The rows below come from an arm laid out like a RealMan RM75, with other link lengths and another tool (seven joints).
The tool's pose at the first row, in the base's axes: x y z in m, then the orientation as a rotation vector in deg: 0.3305 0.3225 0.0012 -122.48 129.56 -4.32
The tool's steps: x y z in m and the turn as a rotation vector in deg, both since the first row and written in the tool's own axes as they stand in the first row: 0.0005 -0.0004 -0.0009 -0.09 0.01 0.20; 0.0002 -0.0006 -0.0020 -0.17 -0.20 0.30; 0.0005 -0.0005 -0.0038 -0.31 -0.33 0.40; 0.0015 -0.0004 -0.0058 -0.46 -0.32 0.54; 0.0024 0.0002 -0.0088 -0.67 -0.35 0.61; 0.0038 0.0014 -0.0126 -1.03 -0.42 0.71; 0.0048 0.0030 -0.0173 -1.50 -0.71 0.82; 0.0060 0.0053 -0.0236 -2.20 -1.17 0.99; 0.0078 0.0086 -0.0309 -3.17 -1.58 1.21; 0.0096 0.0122 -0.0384 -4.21 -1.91 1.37
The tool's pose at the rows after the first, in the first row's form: 0.3308 0.3220 0.0021 -122.30 129.82 -4.23; 0.3310 0.3223 0.0032 -122.13 129.86 -3.91; 0.3308 0.3220 0.0050 -122.02 129.96 -3.61; 0.3305 0.3211 0.0070 -121.94 130.19 -3.45; 0.3297 0.3202 0.0100 -121.94 130.36 -3.18; 0.3282 0.3190 0.0137 -121.97 130.62 -2.70; 0.3263 0.3181 0.0184 -121.93 130.81 -1.85; 0.3236 0.3172 0.0245 -121.85 131.10 -0.56; 0.3198 0.3157 0.0317 -121.85 131.59 0.99; 0.3157 0.3142 0.0390 -121.98 132.09 2.53
